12 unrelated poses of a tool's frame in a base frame.
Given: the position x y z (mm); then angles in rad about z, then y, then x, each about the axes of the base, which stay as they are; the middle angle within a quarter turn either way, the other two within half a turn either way.
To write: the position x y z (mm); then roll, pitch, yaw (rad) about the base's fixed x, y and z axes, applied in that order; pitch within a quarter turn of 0, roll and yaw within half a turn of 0. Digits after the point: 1 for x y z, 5 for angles.
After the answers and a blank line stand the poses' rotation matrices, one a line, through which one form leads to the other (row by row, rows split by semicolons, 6 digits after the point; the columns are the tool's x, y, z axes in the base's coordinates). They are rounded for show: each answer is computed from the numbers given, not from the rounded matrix.
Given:
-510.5 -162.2 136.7 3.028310 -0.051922 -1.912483
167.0 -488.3 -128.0 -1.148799 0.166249 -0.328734
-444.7 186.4 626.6 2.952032 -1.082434 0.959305
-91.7 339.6 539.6 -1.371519 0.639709 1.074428
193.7 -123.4 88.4 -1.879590 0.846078 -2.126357
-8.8 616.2 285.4 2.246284 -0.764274 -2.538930
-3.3 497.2 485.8 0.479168 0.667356 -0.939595
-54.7 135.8 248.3 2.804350 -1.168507 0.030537
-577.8 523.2 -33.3 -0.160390 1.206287 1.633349
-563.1 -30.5 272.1 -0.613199 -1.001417 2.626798
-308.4 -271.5 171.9 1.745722 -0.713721 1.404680
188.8 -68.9 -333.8 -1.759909 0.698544 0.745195
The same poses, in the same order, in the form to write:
-510.5 -162.2 136.7 1.91343 0.08935 -3.05467
167.0 -488.3 -128.0 -0.28663 -0.23246 -1.14274
-444.7 186.4 626.6 -1.27990 0.35076 2.08363
-91.7 339.6 539.6 -0.26722 1.16350 -1.15827
193.7 -123.4 88.4 2.07451 -0.76068 1.85264
-8.8 616.2 285.4 2.21045 0.08600 -2.04098
-3.3 497.2 485.8 -0.86874 0.77023 -0.24102
-54.7 135.8 248.3 -0.70523 1.03103 2.37302
-577.8 523.2 -33.3 1.59320 0.10191 1.20922
-563.1 -30.5 272.1 -3.10065 1.08192 0.35167
-308.4 -271.5 171.9 -1.14857 -1.26083 2.01674
188.8 -68.9 -333.8 -0.81042 0.61526 -1.74801

-0.992251 -0.112888 -0.051899; -0.086462 0.327402 0.940921; -0.089227 0.938118 -0.334625
0.403936 0.899695 0.165484; -0.885304 0.338912 0.318394; 0.230373 -0.275115 0.933403
-0.460776 -0.088406 -0.883102; 0.818300 -0.427558 -0.384161; -0.343615 -0.899655 0.269351
0.158818 0.786393 0.596962; -0.362897 0.608807 -0.705450; -0.918195 -0.104598 0.382069
-0.201469 0.631569 0.748686; 0.695786 -0.445713 0.563224; 0.689414 0.634398 -0.349640
-0.451379 -0.563361 -0.692013; -0.888189 0.209002 0.409192; -0.085890 0.799339 -0.594710
0.697001 -0.362130 0.618911; -0.171320 0.754019 0.634118; -0.696304 -0.548012 0.463512
-0.369472 -0.129551 -0.920167; 0.357244 -0.933934 -0.011954; -0.857827 -0.333141 0.391343
0.351915 0.056933 0.934299; 0.930487 0.087209 -0.355794; -0.101736 0.994562 -0.022285
0.440890 0.310250 -0.842236; 0.161770 -0.950461 -0.265434; -0.882863 -0.019221 -0.469238
-0.131558 -0.744395 -0.654651; 0.275194 0.607009 -0.745525; 0.952345 -0.278236 0.124996
-0.143957 0.752127 0.643103; -0.803833 0.290161 -0.519287; -0.577173 -0.591703 0.562814

